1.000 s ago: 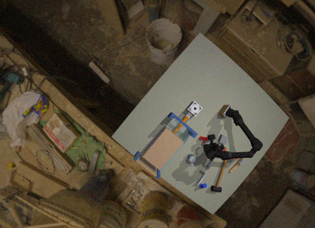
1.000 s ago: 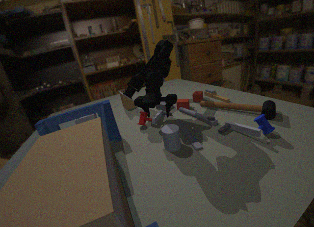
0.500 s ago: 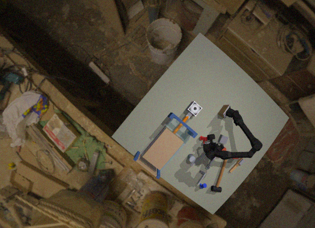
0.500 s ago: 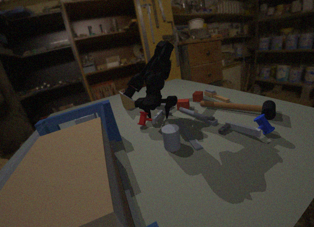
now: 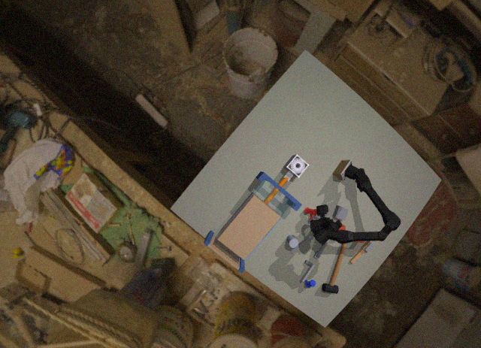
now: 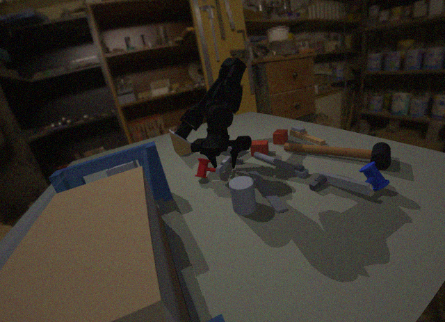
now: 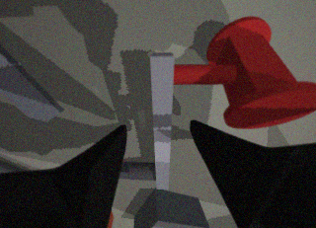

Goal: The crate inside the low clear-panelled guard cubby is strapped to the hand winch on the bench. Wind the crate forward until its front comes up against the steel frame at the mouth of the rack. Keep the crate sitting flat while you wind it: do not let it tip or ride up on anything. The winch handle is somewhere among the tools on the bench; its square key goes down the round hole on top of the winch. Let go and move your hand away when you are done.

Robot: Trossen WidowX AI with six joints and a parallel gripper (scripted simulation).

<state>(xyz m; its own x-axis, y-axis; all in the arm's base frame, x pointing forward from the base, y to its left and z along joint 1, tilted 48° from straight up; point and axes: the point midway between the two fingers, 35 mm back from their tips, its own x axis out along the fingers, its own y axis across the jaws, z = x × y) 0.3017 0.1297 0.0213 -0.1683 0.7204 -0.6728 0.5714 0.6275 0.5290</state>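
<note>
My gripper tip is now 1 cm to the left of the red-knobbed handle and 1 cm below it. Also, from my gripper tip: blue steel frame (5 cm ahead, 31 cm to the right, 10 cm above); grey block (12 cm behind, 8 cm to the left, 1 cm above); red knob (2 cm ahead, 6 cm to the right, 2 cm above).
</note>
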